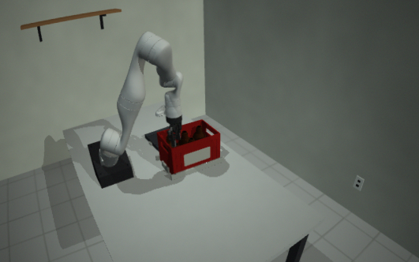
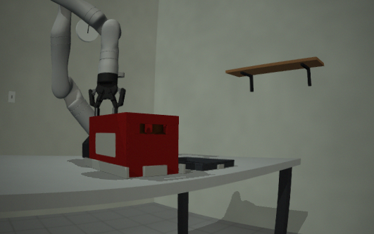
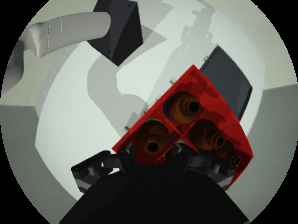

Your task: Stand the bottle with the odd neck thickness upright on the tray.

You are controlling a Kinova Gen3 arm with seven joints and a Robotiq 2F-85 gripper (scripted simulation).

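The red crate is 90 mm ahead of my hand, 50 mm to the left of it and 100 mm below it. Also, from my hand: dark tray: 80 mm ahead, 330 mm to the left, 170 mm below.
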